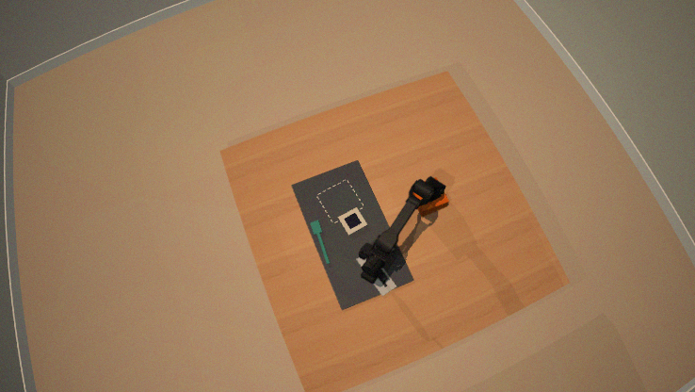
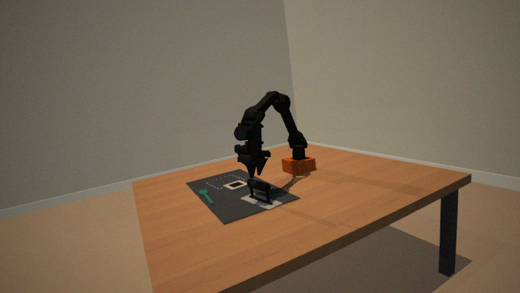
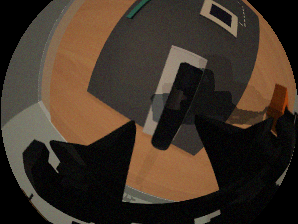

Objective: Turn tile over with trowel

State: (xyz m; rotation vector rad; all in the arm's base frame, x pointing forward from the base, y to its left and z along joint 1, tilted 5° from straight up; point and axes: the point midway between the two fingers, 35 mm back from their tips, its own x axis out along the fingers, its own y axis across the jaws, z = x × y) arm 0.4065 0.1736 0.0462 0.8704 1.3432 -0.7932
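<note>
My gripper tip is now 70 mm above the grey trowel, 30 mm to the left of it and 10 mm past it. Also, from my gripper tip: tile: 260 mm to the right, 110 mm below, 40 mm behind; then dark mat: 230 mm to the right, 130 mm below, 10 mm behind.
</note>
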